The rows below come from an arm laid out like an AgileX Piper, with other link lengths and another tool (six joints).
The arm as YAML. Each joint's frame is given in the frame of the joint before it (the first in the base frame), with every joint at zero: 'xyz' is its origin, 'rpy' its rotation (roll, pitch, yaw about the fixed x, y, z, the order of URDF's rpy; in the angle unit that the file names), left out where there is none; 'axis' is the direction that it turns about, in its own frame. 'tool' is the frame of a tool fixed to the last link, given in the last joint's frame.
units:
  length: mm
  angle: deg
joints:
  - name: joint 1
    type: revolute
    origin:
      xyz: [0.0, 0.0, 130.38]
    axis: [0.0, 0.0, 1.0]
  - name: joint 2
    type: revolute
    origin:
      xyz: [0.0, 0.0, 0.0]
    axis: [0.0, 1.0, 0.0]
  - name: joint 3
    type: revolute
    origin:
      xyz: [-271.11, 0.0, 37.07]
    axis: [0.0, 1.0, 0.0]
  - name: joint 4
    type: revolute
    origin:
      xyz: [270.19, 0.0, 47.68]
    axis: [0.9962, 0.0, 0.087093]
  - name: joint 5
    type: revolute
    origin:
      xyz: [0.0, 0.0, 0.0]
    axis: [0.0, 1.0, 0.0]
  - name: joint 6
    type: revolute
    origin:
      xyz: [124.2, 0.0, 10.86]
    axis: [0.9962, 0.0, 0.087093]
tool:
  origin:
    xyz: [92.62, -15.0, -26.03]
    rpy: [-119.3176, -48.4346, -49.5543]
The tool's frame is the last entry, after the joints.
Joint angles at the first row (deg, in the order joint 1, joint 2, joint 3, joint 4, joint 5, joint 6):
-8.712 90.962 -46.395 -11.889 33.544 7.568
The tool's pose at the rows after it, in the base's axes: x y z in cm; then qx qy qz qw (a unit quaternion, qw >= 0):
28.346 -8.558 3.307 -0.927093 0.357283 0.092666 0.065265
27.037 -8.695 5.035 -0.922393 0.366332 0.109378 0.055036
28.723 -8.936 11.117 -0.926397 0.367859 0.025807 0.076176
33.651 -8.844 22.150 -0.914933 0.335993 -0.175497 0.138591
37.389 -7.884 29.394 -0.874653 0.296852 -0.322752 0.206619
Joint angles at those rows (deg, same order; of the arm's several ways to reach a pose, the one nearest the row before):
-8.713 90.924 -46.396 -11.888 35.175 7.567
-8.713 87.997 -47.366 -11.888 41.408 7.466
-8.712 78.972 -50.760 -11.424 44.035 7.568
-8.711 69.067 -57.501 -9.709 36.141 7.569
-8.712 66.273 -59.817 -5.545 21.967 7.569

